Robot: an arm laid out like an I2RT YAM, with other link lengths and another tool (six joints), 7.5 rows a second.
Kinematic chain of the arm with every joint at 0, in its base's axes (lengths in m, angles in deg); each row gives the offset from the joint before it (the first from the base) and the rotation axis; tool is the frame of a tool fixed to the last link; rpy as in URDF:
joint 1: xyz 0 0 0.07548 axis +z
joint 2: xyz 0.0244 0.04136 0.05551 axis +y
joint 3: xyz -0.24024 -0.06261 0 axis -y
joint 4: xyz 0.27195 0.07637 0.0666 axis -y
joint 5: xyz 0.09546 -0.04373 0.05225 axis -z
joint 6: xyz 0.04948 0 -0.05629 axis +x
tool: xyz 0.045 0.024 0.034 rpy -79.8 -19.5 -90
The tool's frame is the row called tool.
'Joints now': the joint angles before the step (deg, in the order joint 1, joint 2, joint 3, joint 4, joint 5, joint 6). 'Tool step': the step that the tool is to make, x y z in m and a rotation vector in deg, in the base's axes. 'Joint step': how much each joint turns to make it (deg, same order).
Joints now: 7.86 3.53 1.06 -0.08 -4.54 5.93
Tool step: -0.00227 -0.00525 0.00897 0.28 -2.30 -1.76
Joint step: -0.77 -2.28 0.00 0.04 0.99 0.00
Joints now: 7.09 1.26 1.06 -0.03 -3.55 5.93
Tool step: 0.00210 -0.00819 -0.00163 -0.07 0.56 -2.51
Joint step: -1.62 -0.44 0.00 -1.00 0.89 0.00
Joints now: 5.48 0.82 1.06 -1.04 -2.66 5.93
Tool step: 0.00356 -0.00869 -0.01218 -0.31 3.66 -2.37
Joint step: -1.91 -0.02 0.00 -3.70 0.46 0.00
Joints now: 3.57 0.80 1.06 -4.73 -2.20 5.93
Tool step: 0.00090 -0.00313 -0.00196 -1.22 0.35 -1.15
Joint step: -0.70 -0.01 0.00 -0.46 0.55 -1.16
